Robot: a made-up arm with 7 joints. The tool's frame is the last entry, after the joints. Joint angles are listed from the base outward. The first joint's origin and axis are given. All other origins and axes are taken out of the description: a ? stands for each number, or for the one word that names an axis. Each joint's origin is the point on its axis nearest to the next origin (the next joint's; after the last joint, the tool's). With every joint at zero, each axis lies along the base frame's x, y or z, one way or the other. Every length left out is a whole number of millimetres.
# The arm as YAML. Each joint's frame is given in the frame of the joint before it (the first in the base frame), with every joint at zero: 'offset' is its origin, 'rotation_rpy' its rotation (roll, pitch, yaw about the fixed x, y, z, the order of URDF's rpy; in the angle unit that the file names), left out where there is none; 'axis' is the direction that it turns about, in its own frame. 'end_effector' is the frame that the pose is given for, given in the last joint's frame.
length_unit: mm
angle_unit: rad
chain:
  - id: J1
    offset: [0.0, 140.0, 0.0]
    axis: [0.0, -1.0, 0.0]
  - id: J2
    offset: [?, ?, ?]
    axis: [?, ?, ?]
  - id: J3
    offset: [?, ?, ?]
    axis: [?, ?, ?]
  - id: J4
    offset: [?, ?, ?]
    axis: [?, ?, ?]
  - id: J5
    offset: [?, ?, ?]
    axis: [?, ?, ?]
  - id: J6
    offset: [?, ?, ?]
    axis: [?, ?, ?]
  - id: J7
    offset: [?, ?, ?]
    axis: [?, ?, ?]
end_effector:
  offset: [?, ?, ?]
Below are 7 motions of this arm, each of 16 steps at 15 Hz.
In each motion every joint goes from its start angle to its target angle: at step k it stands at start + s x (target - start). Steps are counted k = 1, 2, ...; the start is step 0. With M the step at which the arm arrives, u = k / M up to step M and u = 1 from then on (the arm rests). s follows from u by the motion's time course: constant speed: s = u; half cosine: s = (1 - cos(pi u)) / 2; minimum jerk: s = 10 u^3 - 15 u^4 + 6 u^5.
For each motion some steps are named. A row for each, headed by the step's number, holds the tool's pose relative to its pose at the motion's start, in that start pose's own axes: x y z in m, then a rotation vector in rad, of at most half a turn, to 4 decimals.
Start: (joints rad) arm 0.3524 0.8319 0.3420 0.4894 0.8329 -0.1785 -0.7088
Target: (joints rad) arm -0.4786 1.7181 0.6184 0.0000 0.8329 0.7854 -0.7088
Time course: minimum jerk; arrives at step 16
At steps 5, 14, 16:
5: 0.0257 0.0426 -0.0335 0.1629 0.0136 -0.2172
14: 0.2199 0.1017 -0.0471 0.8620 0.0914 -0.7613
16: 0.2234 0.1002 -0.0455 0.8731 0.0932 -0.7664

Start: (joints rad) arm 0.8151 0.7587 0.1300 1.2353 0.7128 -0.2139 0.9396
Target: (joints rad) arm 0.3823 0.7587 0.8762 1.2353 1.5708 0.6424 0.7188
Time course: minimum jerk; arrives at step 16
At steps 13, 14, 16:
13: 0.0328 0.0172 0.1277 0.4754 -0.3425 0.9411
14: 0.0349 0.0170 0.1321 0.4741 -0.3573 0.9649
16: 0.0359 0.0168 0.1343 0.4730 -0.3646 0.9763

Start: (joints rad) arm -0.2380 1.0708 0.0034 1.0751 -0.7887 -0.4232 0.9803
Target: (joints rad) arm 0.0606 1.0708 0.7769 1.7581 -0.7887 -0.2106 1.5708
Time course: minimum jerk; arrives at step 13
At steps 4, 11, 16:
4: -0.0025 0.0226 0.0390 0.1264 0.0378 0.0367
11: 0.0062 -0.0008 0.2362 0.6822 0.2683 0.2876
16: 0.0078 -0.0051 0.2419 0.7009 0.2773 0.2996

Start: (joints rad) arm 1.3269 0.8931 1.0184 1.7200 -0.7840 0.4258 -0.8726
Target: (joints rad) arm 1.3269 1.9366 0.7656 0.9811 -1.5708 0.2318 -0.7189
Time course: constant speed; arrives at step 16
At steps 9, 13, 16:
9: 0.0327 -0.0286 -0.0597 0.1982 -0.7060 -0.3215
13: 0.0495 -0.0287 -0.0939 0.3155 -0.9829 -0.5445
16: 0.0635 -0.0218 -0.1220 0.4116 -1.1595 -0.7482

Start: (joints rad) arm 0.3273 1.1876 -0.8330 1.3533 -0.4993 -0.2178 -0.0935
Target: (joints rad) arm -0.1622 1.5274 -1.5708 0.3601 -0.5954 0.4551 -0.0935
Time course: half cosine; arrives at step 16
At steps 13, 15, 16:
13: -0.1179 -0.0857 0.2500 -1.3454 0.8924 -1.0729
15: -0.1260 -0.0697 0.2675 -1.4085 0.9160 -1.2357
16: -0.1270 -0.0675 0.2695 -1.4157 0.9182 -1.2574

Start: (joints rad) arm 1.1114 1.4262 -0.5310 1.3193 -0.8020 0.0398 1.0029
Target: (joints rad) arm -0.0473 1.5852 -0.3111 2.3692 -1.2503 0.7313 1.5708
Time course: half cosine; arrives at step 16
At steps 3, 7, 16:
3: 0.0199 -0.0040 0.0019 -0.0440 0.0269 -0.0686
7: 0.0921 -0.0342 0.0191 -0.1573 0.0894 -0.3004
16: 0.1752 -0.1243 0.1064 -0.2751 -0.0533 -0.5821

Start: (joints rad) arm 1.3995 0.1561 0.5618 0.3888 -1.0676 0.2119 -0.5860
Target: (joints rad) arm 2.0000 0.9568 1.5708 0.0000 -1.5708 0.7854 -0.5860
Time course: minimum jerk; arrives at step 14
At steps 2, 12, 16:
2: -0.0013 0.0051 -0.0051 0.0169 0.0260 -0.0015
12: -0.0544 0.2218 -0.0948 0.2297 0.9432 0.4989
16: -0.0558 0.2270 -0.0948 0.2251 0.9564 0.5210

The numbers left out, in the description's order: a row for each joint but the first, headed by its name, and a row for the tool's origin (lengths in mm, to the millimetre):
J2: xyz 0.0 0.0 0.0, axis 1.0 0.0 0.0
J3: xyz 0.0 0.0 -143.0, axis 0.0 0.0 1.0
J4: xyz 0.0 0.0 0.0, axis 0.0 -1.0 0.0
J5: xyz 0.0 0.0 -205.0, axis 0.0 0.0 1.0
J6: xyz 0.0 0.0 0.0, axis 0.0 1.0 0.0
J7: xyz 0.0 0.0 0.0, axis -1.0 0.0 0.0
tool: xyz 0.0 0.0 0.0

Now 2 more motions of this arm.
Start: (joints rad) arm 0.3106 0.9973 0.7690 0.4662 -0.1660 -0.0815 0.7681
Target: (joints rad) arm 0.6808 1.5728 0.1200 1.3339 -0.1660 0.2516 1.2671
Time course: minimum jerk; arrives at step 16
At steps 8, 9, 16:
8: 0.1555 0.0176 0.0458 -0.0836 -0.1101 -0.5215
9: 0.1835 0.0100 0.0608 -0.0982 -0.1030 -0.6368
16: 0.2457 -0.0353 0.1070 -0.1432 0.0087 -0.9802

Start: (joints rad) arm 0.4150 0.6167 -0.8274 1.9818 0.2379 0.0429 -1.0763
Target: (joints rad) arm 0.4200 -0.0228 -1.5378 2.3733 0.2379 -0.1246 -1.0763
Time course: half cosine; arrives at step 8
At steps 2, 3, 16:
2: 0.0183 -0.0182 0.0204 -0.1002 0.0196 0.1634
3: 0.0424 -0.0324 0.0425 -0.2074 0.0377 0.3503
16: 0.1545 -0.0171 0.1181 -0.6369 0.0859 1.1885

